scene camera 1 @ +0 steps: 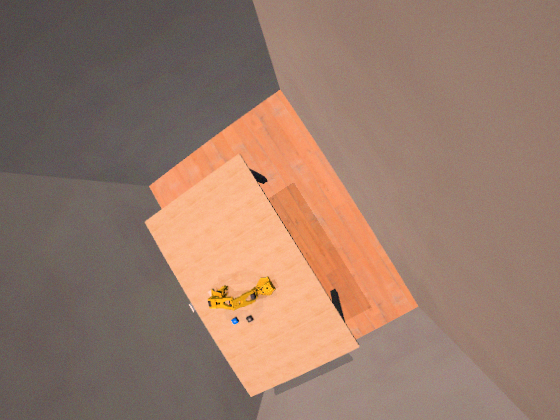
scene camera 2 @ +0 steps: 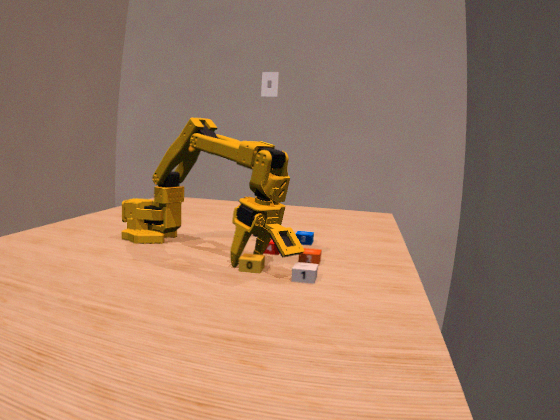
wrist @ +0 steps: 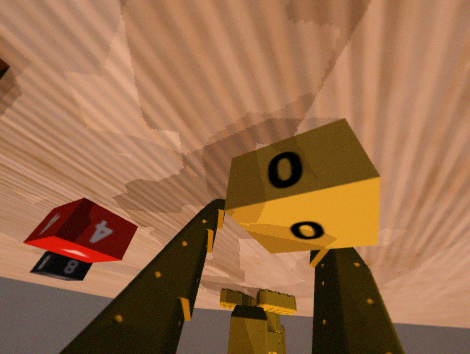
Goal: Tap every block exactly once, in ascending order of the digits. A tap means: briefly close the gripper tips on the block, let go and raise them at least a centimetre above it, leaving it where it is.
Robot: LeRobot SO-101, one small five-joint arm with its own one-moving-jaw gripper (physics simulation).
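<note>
The yellow block 0 [scene camera 2: 251, 264] [wrist: 305, 195] sits on the table. My gripper [scene camera 2: 247, 257] [wrist: 272, 227] is partly open, with its tips low at the block; the block shows in and past the gap, not plainly pressed by both jaws. The white block 1 [scene camera 2: 305, 273] is to its right in scene camera 2. An orange block [scene camera 2: 311, 257] stands behind it, digit unclear. The red block 4 [scene camera 2: 272, 247] [wrist: 95, 231] is partly behind the gripper. The blue block 3 [scene camera 2: 304, 238] [scene camera 1: 235, 320] is farther back. The black block 8 [wrist: 65, 266] [scene camera 1: 250, 318] shows beyond the red one.
The arm's yellow base [scene camera 1: 266, 286] [scene camera 2: 145, 227] stands on the wooden table [scene camera 1: 220, 225] [scene camera 2: 150, 340]. The table's right edge runs past the white and orange blocks in scene camera 2. A white wall plate [scene camera 2: 269, 84] is on the wall behind.
</note>
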